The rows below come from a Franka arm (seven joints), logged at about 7 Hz.
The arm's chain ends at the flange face. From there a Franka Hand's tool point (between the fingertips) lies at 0.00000 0.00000 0.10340 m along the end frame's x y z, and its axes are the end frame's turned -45 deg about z.
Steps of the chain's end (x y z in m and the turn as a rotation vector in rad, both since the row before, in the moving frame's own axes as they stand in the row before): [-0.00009 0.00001 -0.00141 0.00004 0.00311 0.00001]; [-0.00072 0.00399 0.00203 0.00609 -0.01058 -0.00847]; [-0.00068 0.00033 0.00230 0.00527 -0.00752 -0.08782]
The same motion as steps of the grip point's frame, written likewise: [0.00016 0.00017 -0.00141 -0.00217 0.00223 0.00001]; [-0.00366 0.00109 0.00202 0.01179 -0.00317 -0.00847]; [-0.00092 -0.00117 0.00230 0.00904 -0.00159 -0.08782]
